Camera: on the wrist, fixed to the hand. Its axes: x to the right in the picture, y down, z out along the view.
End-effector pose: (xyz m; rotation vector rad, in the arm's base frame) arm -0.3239 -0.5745 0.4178 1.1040 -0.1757 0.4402
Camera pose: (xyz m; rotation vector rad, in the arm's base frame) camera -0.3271 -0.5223 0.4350 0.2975 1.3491 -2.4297
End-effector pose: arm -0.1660 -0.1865 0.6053 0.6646 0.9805 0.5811
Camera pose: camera -0.1985 -0.1421 0.6065 -1.1432 0.6946 -2.2154
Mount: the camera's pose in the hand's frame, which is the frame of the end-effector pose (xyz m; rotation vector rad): 0.0165 0.0351 -0.0391 -0.0763 0.1861 3.0952
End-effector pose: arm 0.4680 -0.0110 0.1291 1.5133 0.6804 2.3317
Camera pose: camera 0.4263 -0.0422 0.1471 -0.4145 1.1337 -0.4122
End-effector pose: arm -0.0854 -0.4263 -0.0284 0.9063 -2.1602 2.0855
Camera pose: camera -0.1281 -0.3987 -0.0496 1.6621 0.7332 -0.0374
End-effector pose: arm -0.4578 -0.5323 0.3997 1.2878 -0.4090 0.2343
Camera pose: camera -0.4502 -0.4862 0.4289 0.6093 1.6681 -2.4283
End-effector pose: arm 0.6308 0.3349 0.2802 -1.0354 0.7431 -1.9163
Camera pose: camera 0.6048 0.3078 0.2399 0.7056 1.0070 0.8216
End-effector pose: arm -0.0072 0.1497 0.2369 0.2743 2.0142 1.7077
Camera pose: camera -0.0456 0.1301 0.2712 -1.5688 0.1952 -0.6268
